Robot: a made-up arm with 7 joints.
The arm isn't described. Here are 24 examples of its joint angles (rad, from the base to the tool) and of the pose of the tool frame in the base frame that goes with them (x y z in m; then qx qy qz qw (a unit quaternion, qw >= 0)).
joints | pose
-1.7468 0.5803 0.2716 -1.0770 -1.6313 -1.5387 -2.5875 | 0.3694 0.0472 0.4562 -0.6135 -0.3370 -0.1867 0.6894
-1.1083 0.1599 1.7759 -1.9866 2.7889 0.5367 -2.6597 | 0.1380 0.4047 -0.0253 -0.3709 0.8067 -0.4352 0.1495
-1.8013 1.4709 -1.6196 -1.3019 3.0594 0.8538 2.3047 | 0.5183 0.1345 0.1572 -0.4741 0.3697 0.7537 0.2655
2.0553 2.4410 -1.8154 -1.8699 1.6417 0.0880 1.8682 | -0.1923 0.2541 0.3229 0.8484 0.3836 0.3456 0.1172
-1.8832 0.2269 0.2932 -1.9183 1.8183 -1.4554 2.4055 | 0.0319 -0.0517 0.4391 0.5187 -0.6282 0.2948 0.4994
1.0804 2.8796 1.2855 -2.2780 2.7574 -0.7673 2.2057 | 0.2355 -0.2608 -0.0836 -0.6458 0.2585 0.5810 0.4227
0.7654 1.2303 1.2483 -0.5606 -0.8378 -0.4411 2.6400 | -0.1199 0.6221 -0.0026 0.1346 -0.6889 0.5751 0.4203
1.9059 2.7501 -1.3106 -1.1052 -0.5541 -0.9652 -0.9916 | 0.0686 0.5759 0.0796 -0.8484 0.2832 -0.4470 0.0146
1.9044 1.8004 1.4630 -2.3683 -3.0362 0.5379 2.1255 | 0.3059 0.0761 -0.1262 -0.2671 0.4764 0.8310 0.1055
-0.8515 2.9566 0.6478 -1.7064 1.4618 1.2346 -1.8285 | -0.0251 -0.2599 0.4113 0.8917 0.1252 -0.4208 0.1102
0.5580 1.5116 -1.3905 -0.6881 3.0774 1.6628 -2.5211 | -0.2004 0.5468 -0.2300 -0.4180 -0.0509 -0.2756 0.8641
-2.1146 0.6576 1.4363 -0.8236 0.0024 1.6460 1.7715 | 0.3509 0.3215 0.3905 -0.7652 0.0636 0.5461 0.3349
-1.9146 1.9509 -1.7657 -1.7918 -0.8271 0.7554 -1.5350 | 0.4151 0.1782 0.1298 -0.7766 -0.4913 0.3571 0.1675
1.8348 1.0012 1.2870 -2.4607 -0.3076 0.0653 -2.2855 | 0.1846 0.2514 -0.0588 -0.4219 -0.3699 0.7310 0.3883
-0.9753 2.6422 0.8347 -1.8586 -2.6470 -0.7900 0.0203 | -0.1297 -0.2200 0.3779 -0.6649 -0.7301 -0.1199 0.1028
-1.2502 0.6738 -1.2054 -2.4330 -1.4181 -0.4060 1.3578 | 0.0991 -0.3080 -0.0179 0.2016 0.5575 0.7850 0.1796
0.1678 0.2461 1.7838 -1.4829 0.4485 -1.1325 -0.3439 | -0.1479 0.4690 -0.1940 -0.8373 0.5072 -0.2033 0.0187
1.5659 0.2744 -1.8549 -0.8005 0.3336 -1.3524 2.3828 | -0.5298 -0.3154 -0.0343 -0.3679 0.4330 0.8221 0.0358
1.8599 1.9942 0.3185 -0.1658 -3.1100 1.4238 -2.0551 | 0.0468 0.6185 0.1628 0.1539 0.0136 -0.2733 0.9494
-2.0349 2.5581 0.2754 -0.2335 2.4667 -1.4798 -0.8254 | -0.3848 0.5095 0.0630 0.0956 0.1329 -0.7297 0.6638
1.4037 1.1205 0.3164 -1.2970 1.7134 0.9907 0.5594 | -0.1303 0.4792 -0.2562 0.0845 0.1437 0.7318 0.6608
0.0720 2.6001 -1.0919 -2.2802 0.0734 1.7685 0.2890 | 0.1485 0.2864 -0.1613 0.7878 0.3555 -0.2944 0.4079
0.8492 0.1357 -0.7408 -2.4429 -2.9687 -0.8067 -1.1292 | 0.2155 -0.1487 -0.1868 -0.4648 0.0591 0.7127 0.5220
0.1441 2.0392 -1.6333 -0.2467 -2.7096 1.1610 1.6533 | -0.0049 0.6029 0.2193 0.1247 0.3072 -0.9411 0.0658
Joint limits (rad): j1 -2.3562..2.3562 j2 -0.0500..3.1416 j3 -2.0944..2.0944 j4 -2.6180..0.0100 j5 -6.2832..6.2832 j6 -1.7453..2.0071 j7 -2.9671..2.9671
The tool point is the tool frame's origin. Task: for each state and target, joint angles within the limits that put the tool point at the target. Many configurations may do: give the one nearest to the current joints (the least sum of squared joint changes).
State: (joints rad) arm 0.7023 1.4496 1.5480 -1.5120 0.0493 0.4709 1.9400
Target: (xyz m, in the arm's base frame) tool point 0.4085 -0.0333 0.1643
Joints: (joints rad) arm 0.9698 2.2070 1.3427 -1.9264 0.0493 0.4709 1.9400
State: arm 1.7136 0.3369 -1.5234 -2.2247 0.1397 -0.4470 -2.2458
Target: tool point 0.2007 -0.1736 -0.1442
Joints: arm 1.1496 -0.0500 -1.0343 -2.5246 0.1397 -0.4470 -2.2458
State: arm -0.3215 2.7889 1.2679 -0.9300 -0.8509 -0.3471 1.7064
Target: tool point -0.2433 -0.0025 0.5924
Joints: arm -0.4640 2.9880 1.3046 -0.3586 -0.8509 -0.3471 1.7064
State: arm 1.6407 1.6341 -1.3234 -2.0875 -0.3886 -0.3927 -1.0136
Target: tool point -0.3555 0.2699 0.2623
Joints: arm 1.9198 2.0323 -1.6259 -1.5447 -0.3886 -0.3927 -1.0136
